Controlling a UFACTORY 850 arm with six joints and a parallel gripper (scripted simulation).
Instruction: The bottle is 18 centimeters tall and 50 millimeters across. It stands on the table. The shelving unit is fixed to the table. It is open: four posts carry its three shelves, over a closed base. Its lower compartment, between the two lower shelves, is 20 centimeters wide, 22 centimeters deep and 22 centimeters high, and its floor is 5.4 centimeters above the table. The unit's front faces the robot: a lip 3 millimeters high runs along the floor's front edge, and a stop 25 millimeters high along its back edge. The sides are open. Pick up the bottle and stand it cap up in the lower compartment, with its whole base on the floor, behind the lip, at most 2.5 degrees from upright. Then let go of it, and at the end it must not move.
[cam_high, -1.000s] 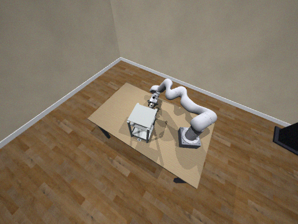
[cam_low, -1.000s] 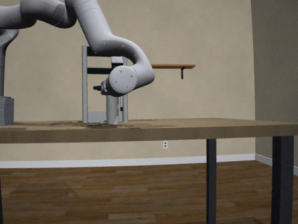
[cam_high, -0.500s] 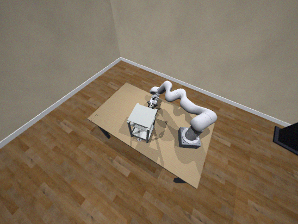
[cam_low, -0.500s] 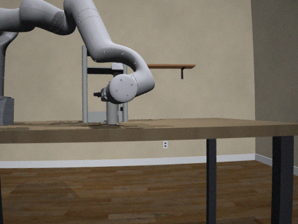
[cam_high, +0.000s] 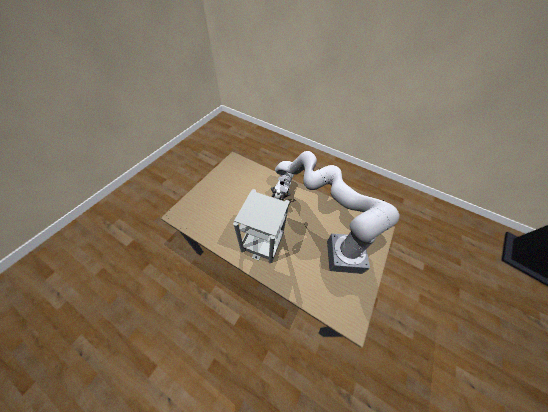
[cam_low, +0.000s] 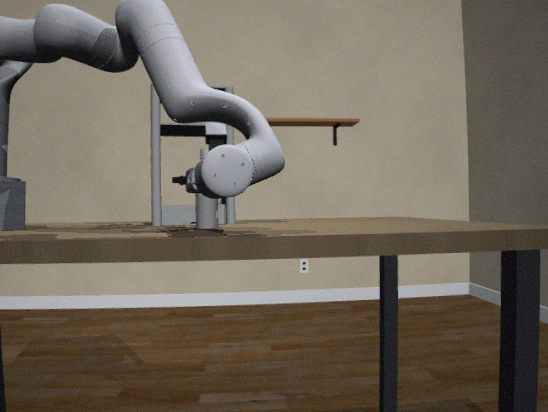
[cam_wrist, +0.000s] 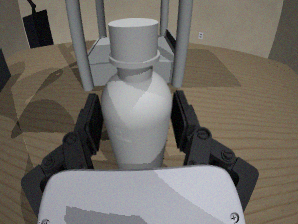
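Right now the white bottle is 1 cm above my hand. Also, from my hand: shelving unit: 11 cm behind, 30 cm to the left, 9 cm above.
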